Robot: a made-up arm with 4 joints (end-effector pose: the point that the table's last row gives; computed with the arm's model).
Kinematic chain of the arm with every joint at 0, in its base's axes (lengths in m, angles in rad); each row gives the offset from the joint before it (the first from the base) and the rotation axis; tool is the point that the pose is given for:
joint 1: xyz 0 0 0.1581 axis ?
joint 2: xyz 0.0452 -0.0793 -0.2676 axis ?
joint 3: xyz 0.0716 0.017 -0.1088 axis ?
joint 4: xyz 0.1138 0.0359 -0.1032 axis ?
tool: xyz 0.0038 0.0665 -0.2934
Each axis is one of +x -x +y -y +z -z.
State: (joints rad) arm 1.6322 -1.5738 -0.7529 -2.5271
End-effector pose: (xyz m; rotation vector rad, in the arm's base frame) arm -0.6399 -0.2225 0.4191 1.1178 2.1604 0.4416
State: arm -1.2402 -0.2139 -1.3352 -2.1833
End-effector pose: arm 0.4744 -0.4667 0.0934 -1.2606 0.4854 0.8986
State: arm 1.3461 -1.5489 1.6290 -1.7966
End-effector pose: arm -0.2181 -0.1900 -0.3628 -0.0101 -0.2842 0.2261
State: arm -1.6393 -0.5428 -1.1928 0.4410
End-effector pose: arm 0.6045 -0.4627 0.2673 -0.2332 -1.2319 -1.6234
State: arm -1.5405 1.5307 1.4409 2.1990
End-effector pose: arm 0.4230 0.1739 -0.2093 0.0700 -0.0837 -0.6308
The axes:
joint 1: +y
joint 2: +z
joint 3: +x
joint 4: -z

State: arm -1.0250 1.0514 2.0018 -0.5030
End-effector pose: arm 0.0174 0.2241 -0.0511 1.2895 0.0250 1.8005
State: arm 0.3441 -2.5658 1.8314 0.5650
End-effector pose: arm -0.0044 -0.5176 -0.0392 0.9293 -1.9227 -1.9710
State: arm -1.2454 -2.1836 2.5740 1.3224
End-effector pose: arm 0.0329 -0.3933 0.2059 -2.3366 0.7955 -0.7664
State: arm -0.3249 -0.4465 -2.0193 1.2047
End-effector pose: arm 0.1877 -0.5157 -0.0478 -1.8873 -0.9731 -1.3585
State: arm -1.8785 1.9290 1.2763 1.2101
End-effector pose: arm 0.5473 0.0092 -0.1177 -0.4670 -0.5235 0.3435
